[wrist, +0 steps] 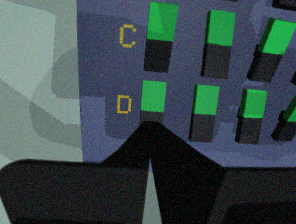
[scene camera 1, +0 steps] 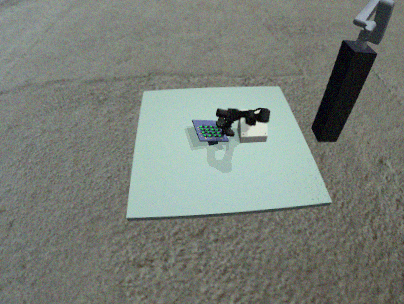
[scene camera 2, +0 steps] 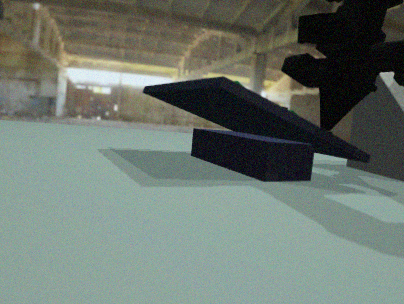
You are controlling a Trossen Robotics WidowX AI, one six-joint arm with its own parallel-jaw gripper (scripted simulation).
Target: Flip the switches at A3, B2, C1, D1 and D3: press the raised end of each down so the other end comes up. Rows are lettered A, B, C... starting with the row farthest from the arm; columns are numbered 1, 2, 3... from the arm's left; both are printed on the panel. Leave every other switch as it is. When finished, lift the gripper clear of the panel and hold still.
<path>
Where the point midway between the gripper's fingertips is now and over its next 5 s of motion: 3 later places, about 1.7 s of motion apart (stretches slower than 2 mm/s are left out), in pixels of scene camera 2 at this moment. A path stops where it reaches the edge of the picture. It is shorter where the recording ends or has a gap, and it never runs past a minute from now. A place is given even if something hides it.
My gripper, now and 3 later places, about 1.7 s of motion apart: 325,129; 332,87; 290,125; 299,91
</path>
